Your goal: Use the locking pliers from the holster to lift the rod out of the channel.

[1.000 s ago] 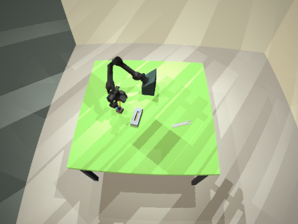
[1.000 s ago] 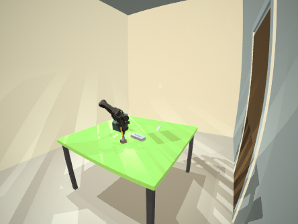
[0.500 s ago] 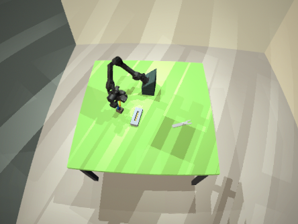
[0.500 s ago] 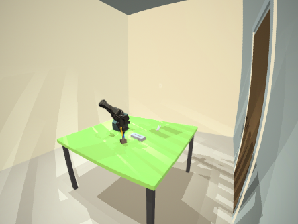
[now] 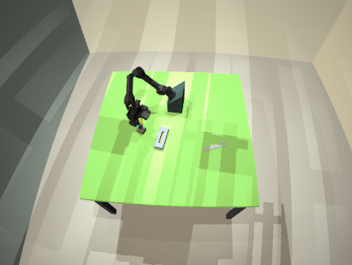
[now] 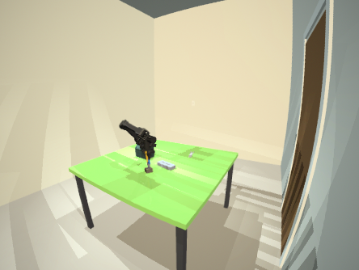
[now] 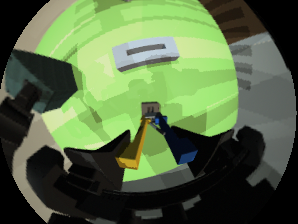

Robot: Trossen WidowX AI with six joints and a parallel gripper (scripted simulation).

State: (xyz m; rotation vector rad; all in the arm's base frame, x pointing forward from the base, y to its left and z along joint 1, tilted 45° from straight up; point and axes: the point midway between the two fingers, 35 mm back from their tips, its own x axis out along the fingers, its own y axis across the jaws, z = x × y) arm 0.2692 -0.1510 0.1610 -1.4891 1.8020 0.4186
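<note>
My gripper tip is 170 mm to the right of the grey channel block, 100 mm above it and 70 mm short of it. Also, from my gripper tip: yellow handle: 10 mm to the left, 10 mm behind; then brown holster: 110 mm below, 10 mm ahead; then orange rod: 170 mm to the left, 110 mm below, 70 mm ahead.
</note>
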